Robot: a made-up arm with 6 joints. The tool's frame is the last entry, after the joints. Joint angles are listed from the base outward.
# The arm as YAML. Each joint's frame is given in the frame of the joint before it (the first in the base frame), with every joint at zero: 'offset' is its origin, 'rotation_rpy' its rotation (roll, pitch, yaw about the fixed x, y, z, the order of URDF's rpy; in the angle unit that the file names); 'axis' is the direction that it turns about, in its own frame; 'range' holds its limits. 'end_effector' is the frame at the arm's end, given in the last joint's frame.
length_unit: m
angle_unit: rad
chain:
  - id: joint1
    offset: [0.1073, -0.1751, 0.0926]
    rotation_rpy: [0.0, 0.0, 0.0]
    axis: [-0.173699, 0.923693, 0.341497]
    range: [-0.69, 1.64]
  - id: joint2
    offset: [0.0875, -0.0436, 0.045]
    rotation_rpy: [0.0, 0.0, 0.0]
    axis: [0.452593, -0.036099, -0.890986]
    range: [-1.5, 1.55]
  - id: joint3
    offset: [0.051, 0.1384, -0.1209]
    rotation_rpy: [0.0, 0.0, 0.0]
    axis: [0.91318, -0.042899, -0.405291]
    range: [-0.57, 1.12]
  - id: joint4
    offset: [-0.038, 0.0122, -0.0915]
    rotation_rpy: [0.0, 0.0, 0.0]
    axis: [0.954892, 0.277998, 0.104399]
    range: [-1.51, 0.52]
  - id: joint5
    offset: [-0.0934, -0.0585, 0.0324]
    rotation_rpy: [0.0, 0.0, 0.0]
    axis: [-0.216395, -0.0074, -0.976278]
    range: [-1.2, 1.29]
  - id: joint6
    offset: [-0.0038, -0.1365, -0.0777]
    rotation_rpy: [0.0, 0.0, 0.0]
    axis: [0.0, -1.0, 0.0]
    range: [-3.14, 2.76]
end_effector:
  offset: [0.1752, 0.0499, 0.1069]
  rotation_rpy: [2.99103, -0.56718, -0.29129]
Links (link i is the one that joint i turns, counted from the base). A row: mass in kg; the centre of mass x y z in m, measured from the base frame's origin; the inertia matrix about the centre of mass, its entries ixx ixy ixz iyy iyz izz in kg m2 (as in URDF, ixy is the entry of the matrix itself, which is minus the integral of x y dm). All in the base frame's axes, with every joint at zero. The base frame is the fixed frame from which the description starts. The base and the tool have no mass.
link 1: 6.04; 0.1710 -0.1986 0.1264; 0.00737 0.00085 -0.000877 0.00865 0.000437 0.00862
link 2: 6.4; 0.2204 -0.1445 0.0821; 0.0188 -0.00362 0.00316 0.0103 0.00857 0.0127
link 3: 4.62; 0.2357 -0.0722 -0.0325; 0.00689 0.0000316 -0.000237 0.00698 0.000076 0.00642
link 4: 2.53; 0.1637 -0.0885 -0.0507; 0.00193 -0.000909 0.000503 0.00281 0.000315 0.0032
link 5: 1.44; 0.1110 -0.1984 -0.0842; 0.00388 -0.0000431 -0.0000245 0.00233 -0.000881 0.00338
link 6: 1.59; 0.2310 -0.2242 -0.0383; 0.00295 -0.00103 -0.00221 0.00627 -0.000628 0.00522
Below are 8 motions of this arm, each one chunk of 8 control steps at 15 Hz.
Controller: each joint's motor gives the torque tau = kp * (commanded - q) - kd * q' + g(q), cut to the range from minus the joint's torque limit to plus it. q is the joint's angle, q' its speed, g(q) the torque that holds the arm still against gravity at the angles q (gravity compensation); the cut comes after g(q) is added. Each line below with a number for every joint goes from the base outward.
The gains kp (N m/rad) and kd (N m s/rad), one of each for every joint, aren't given. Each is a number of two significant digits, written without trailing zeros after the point. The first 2 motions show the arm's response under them.
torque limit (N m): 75 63 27 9.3 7 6.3
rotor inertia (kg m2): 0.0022 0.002 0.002 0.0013 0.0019 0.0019
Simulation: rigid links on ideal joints. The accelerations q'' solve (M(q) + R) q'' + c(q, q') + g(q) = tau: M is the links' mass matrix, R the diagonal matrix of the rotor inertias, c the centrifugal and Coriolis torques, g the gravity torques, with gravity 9.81 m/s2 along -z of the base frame. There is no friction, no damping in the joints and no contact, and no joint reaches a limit. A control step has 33 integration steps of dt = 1/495 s. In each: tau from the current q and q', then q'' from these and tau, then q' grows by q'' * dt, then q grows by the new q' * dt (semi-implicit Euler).
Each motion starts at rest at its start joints. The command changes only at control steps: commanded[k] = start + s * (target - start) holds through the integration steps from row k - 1 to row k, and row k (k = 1, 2, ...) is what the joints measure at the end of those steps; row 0 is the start. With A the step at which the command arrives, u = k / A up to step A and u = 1 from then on. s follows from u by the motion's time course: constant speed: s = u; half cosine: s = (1 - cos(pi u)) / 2; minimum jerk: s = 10 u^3 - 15 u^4 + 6 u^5; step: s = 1 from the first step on.
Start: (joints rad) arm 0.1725 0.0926 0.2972 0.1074 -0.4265 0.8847
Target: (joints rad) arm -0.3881 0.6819 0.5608 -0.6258 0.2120 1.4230
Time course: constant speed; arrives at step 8
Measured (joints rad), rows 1 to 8:
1: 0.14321 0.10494 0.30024 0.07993 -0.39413 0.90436
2: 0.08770 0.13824 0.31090 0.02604 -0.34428 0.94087
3: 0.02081 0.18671 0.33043 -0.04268 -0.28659 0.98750
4: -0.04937 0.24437 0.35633 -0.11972 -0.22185 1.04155
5: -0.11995 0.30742 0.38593 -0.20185 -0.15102 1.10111
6: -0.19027 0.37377 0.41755 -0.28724 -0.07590 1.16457
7: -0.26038 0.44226 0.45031 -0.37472 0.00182 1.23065
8: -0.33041 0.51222 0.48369 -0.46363 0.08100 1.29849
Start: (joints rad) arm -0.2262 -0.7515 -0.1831 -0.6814 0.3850 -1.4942
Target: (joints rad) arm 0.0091 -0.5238 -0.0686 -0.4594 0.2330 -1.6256
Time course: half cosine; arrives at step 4
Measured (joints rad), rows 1 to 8:
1: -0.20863 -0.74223 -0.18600 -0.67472 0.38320 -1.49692
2: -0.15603 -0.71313 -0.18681 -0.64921 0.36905 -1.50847
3: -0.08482 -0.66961 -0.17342 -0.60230 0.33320 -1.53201
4: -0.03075 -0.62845 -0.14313 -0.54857 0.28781 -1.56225
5: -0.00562 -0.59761 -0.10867 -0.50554 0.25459 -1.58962
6: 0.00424 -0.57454 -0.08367 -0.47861 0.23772 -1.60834
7: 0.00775 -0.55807 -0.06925 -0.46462 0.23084 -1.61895
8: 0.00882 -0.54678 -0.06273 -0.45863 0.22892 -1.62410
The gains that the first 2 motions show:
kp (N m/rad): 260 120 29 29 9.7 17
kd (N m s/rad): 22 23 5.6 4.3 1.4 2.9
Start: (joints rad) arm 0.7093 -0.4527 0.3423 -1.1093 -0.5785 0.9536
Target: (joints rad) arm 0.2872 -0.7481 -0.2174 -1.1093 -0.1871 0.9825
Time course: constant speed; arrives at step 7
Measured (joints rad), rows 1 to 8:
1: 0.67832 -0.46532 0.32362 -1.11002 -0.56033 0.95320
2: 0.62887 -0.48551 0.28528 -1.11004 -0.52795 0.95480
3: 0.57252 -0.51184 0.23374 -1.10992 -0.48661 0.95745
4: 0.51383 -0.54310 0.17305 -1.10980 -0.43921 0.96093
5: 0.45431 -0.57797 0.10610 -1.10974 -0.38791 0.96501
6: 0.39444 -0.61533 0.03490 -1.10975 -0.33428 0.96940
7: 0.33438 -0.65435 -0.03915 -1.10983 -0.27938 0.97390
8: 0.30512 -0.68257 -0.09825 -1.11030 -0.24093 0.97881

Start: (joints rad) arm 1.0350 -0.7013 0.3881 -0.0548 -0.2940 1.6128
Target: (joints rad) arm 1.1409 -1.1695 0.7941 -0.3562 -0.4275 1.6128
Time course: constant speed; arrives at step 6
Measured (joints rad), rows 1 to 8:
1: 1.04187 -0.72059 0.41024 -0.07312 -0.30533 1.61202
2: 1.05614 -0.75814 0.44652 -0.10281 -0.31983 1.61192
3: 1.07336 -0.80860 0.49178 -0.14008 -0.33576 1.61223
4: 1.09141 -0.86781 0.54331 -0.18214 -0.35317 1.61269
5: 1.10957 -0.93293 0.59933 -0.22716 -0.37196 1.61317
6: 1.12764 -1.00208 0.65860 -0.27404 -0.39182 1.61364
7: 1.13815 -1.05507 0.69683 -0.30442 -0.40061 1.61430
8: 1.14148 -1.09179 0.72268 -0.32371 -0.40756 1.61432

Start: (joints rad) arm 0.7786 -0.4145 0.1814 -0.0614 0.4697 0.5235
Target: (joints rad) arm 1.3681 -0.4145 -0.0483 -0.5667 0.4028 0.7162
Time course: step
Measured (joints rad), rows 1 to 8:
1: 1.05252 -0.37740 0.14171 -0.14510 0.38297 0.55126
2: 1.25322 -0.40263 0.10173 -0.30778 0.42350 0.60759
3: 1.33168 -0.41738 0.05359 -0.41841 0.44389 0.65606
4: 1.35721 -0.42104 0.01931 -0.48150 0.43904 0.68324
5: 1.36486 -0.42052 -0.00294 -0.51686 0.42891 0.69747
6: 1.36708 -0.41912 -0.01760 -0.53722 0.42019 0.70520
7: 1.36773 -0.41784 -0.02743 -0.54917 0.41395 0.70960
8: 1.36794 -0.41687 -0.03408 -0.55625 0.40980 0.71217

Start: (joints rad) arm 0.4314 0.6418 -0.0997 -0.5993 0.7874 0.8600
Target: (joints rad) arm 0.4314 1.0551 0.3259 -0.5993 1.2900 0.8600
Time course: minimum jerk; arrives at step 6
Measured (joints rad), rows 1 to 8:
1: 0.43208 0.64521 -0.09702 -0.59836 0.79156 0.85943
2: 0.43508 0.66526 -0.07997 -0.59410 0.81737 0.85676
3: 0.43875 0.71171 -0.03610 -0.58844 0.88168 0.85319
4: 0.44024 0.78004 0.03410 -0.58583 0.98156 0.85204
5: 0.43778 0.85381 0.11495 -0.58960 1.09236 0.85573
6: 0.43203 0.91644 0.18651 -0.59816 1.18428 0.86311
7: 0.42706 0.96337 0.23970 -0.60524 1.24491 0.86915
8: 0.42484 0.99618 0.27546 -0.60849 1.27862 0.87165

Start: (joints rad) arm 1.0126 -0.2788 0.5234 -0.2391 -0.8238 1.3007
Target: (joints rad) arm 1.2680 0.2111 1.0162 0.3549 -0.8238 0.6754
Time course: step
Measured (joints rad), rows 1 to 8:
1: 1.15258 -0.14929 0.60000 -0.05028 -0.77156 1.10026
2: 1.22976 -0.05167 0.73139 0.10979 -0.77428 0.96527
3: 1.25652 0.02437 0.82946 0.21288 -0.78150 0.87776
4: 1.26262 0.08253 0.89849 0.27480 -0.79657 0.81456
5: 1.26245 0.12531 0.94551 0.31094 -0.81334 0.76820
6: 1.26172 0.15539 0.97617 0.33140 -0.82612 0.73535
7: 1.26196 0.17560 0.99507 0.34268 -0.83311 0.71319
8: 1.26304 0.18866 1.00598 0.34875 -0.83524 0.69891

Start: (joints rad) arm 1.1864 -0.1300 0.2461 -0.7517 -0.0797 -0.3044
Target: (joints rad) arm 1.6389 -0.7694 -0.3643 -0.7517 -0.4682 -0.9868
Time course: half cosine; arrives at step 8
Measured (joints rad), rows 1 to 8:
1: 1.19361 -0.13445 0.24168 -0.75292 -0.08281 -0.31145
2: 1.22082 -0.15394 0.22316 -0.75574 -0.09609 -0.33815
3: 1.27361 -0.19729 0.18283 -0.75852 -0.12493 -0.39162
4: 1.34787 -0.26601 0.11950 -0.76011 -0.16997 -0.47108
5: 1.43288 -0.35439 0.03862 -0.75995 -0.22848 -0.56882
6: 1.51488 -0.45126 -0.04964 -0.75778 -0.29554 -0.67237
7: 1.58042 -0.54283 -0.13314 -0.75374 -0.36352 -0.76741
8: 1.61935 -0.61585 -0.20027 -0.74864 -0.42157 -0.84076

